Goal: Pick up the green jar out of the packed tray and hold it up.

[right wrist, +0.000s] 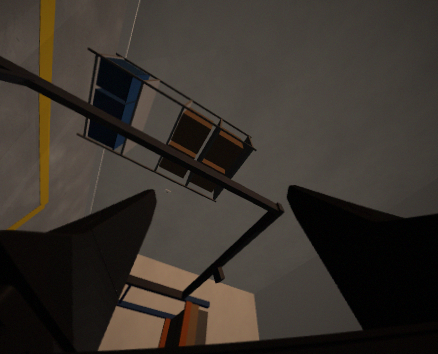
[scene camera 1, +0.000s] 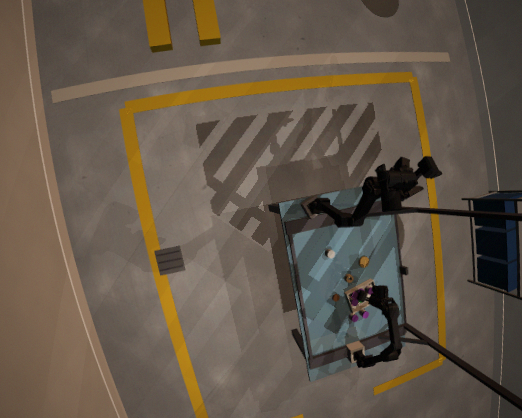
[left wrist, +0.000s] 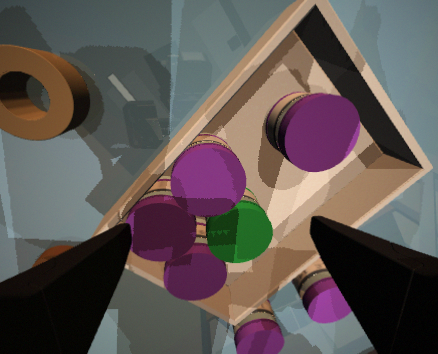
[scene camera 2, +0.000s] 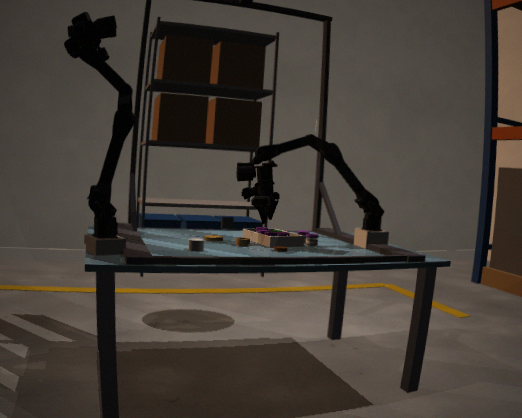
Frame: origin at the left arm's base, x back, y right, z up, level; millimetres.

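Seen in the pictures: left gripper, fingertip midpoint: (left wrist: 222, 227) (scene camera 2: 267, 221); right gripper, fingertip midpoint: (right wrist: 223, 193) (scene camera 1: 432, 181); left arm's base, origin of the base link: (scene camera 1: 357, 355) (scene camera 2: 371, 229); right arm's base, origin of the base link: (scene camera 1: 314, 207) (scene camera 2: 104, 236).
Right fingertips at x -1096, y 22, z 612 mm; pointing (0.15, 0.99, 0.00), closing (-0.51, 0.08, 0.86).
Pixels of each thing's top centre, then the offset from my right fingertips to it.
- green jar, middle of its top: (left wrist: 240, 237) dx +719, dy +41, dz -631 mm
- purple jar, middle of its top: (left wrist: 322, 136) dx +686, dy +118, dz -631 mm
- orange ring, middle of its top: (left wrist: 24, 96) (scene camera 2: 243, 238) (scene camera 1: 350, 279) dx +576, dy -12, dz -654 mm
- small brown piece, middle of its top: (scene camera 2: 280, 247) (scene camera 1: 336, 298) dx +684, dy -112, dz -667 mm
- white cylinder, middle of its top: (scene camera 2: 196, 239) (scene camera 1: 331, 254) dx +386, dy -125, dz -644 mm
- orange disc, middle of its top: (scene camera 2: 213, 236) (scene camera 1: 364, 262) dx +495, dy +108, dz -667 mm
The green jar (left wrist: 242, 234) stands in the tan tray (left wrist: 375, 85) (scene camera 1: 361, 285) (scene camera 2: 257, 239), crowded by purple-lidded jars (left wrist: 208, 180) (left wrist: 161, 229) (left wrist: 195, 276) on its upper left, left and lower left. Another purple jar (left wrist: 322, 132) stands apart towards the tray's far end. My left gripper (left wrist: 222, 227) (scene camera 2: 267, 220) is open and empty, pointing down above the tray; in its wrist view the green lid lies between the fingertips, slightly below their midpoint. The left arm hides part of the tray in scene camera 1. My right gripper (right wrist: 223, 193) is open and empty, raised high away from the table.
Two purple jars (left wrist: 327, 302) (left wrist: 259, 339) stand outside the tray wall. An orange ring (left wrist: 62, 95) (scene camera 1: 349, 278) (scene camera 2: 242, 241) and a small brown piece (scene camera 1: 335, 297) (scene camera 2: 280, 248) lie beside the tray. A white cylinder (scene camera 1: 330, 254) (scene camera 2: 196, 244) and an orange disc (scene camera 1: 364, 261) (scene camera 2: 214, 238) are farther off.
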